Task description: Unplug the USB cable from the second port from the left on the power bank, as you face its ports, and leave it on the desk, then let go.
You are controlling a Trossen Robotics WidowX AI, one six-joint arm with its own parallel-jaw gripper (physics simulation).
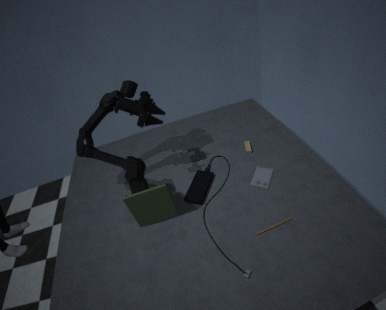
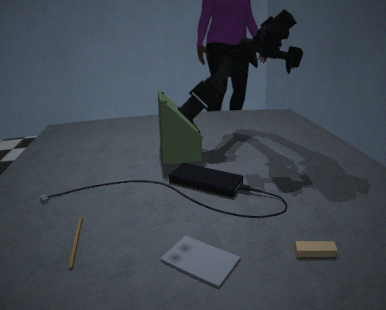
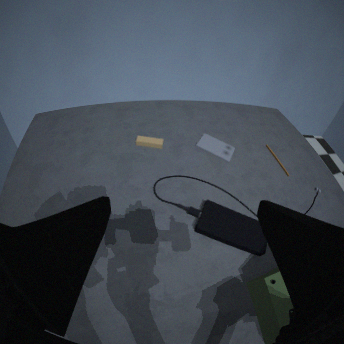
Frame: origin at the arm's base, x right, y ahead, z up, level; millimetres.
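Seen in the pictures: gripper, fingertip midpoint: (image 1: 164,118) (image 2: 273,69) (image 3: 186,207); arm's base, link origin: (image 1: 140,192) (image 2: 185,115).
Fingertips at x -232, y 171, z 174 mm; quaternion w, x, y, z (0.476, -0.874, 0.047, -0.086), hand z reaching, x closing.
Offsets run from my fingertips to a thing's top centre. "spot": to the spot under its first point. Level surfaces: height alone.
The black power bank {dx +191, dy +74, dz -267 mm} (image 1: 199,187) (image 2: 206,179) (image 3: 231,227) lies flat on the desk {dz -289 mm} (image 1: 100,260) (image 2: 120,280) (image 3: 90,165). The dark plug {dx +93, dy +134, dz -274 mm} (image 1: 208,168) (image 2: 245,187) (image 3: 191,210) of the USB cable sits at the power bank's port end. Which port it is in is too small and dark to tell. The thin black cable (image 1: 204,215) (image 2: 255,216) (image 3: 180,176) loops back past the power bank to a small pale far end {spot: dx +621, dy +146, dz -280 mm} (image 1: 247,273) (image 2: 44,198) (image 3: 317,190). My gripper (image 1: 163,117) (image 2: 272,65) (image 3: 186,207) is open and empty, high above the desk, apart from plug and cable.
A green wedge-shaped block (image 1: 152,206) (image 2: 180,137) (image 3: 267,305) stands at the arm's base, beside the power bank. A tan block {dx +14, dy +375, dz -273 mm} (image 1: 248,146) (image 2: 315,249) (image 3: 150,142), a pale flat card {dx +233, dy +359, dz -283 mm} (image 1: 262,177) (image 2: 201,261) (image 3: 216,147) and an orange stick {dx +481, dy +303, dz -283 mm} (image 1: 274,226) (image 2: 76,243) (image 3: 277,160) lie beyond the cable.
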